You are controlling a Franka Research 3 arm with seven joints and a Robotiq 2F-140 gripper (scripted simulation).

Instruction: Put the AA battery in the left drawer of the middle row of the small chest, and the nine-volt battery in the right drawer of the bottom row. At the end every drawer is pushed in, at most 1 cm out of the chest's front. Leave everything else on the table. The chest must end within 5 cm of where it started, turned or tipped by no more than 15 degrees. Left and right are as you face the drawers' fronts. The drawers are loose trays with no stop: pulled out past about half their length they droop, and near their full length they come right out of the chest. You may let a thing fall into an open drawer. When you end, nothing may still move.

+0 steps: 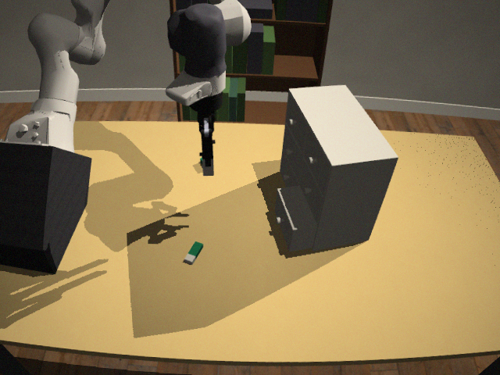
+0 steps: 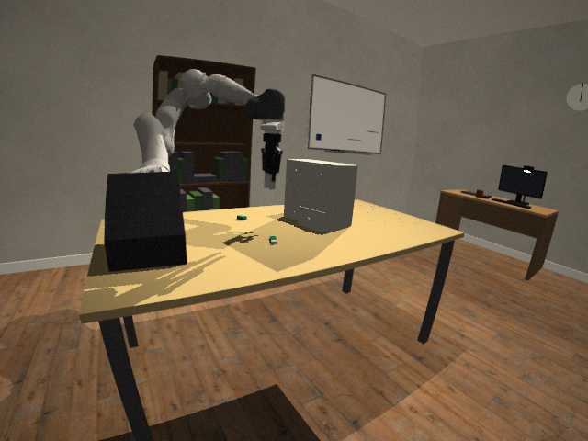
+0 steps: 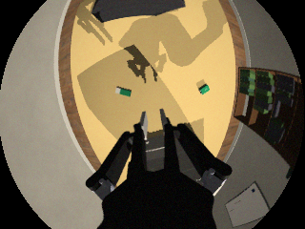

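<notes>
The nine-volt battery is 23 cm to the left of my hand, 22 cm below it and 1 cm behind it. Also, from my hand: blue AA battery 30 cm ahead, 12 cm to the left, 11 cm below.
</notes>
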